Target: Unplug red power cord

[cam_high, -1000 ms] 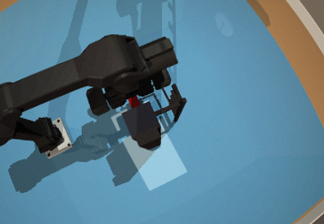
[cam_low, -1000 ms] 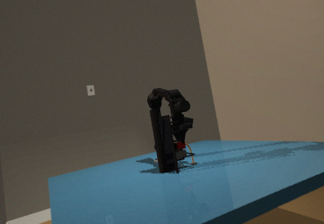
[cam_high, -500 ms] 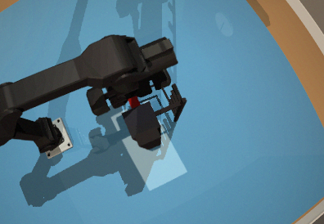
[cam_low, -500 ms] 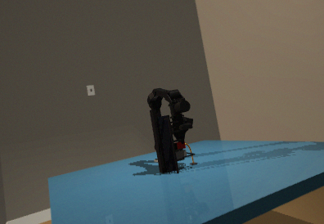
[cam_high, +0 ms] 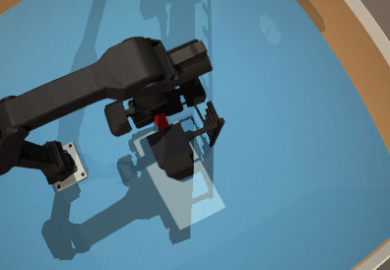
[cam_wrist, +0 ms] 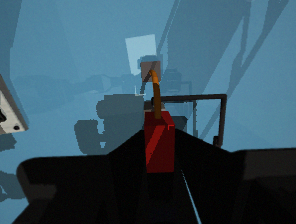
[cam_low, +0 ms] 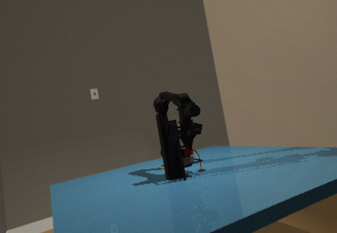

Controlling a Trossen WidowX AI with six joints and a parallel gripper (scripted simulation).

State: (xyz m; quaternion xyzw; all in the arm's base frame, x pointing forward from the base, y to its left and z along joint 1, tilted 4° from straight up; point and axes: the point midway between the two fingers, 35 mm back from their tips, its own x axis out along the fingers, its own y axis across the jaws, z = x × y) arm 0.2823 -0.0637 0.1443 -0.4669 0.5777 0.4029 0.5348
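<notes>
The red plug lies 3 cm to the right of my gripper tip.
</notes>
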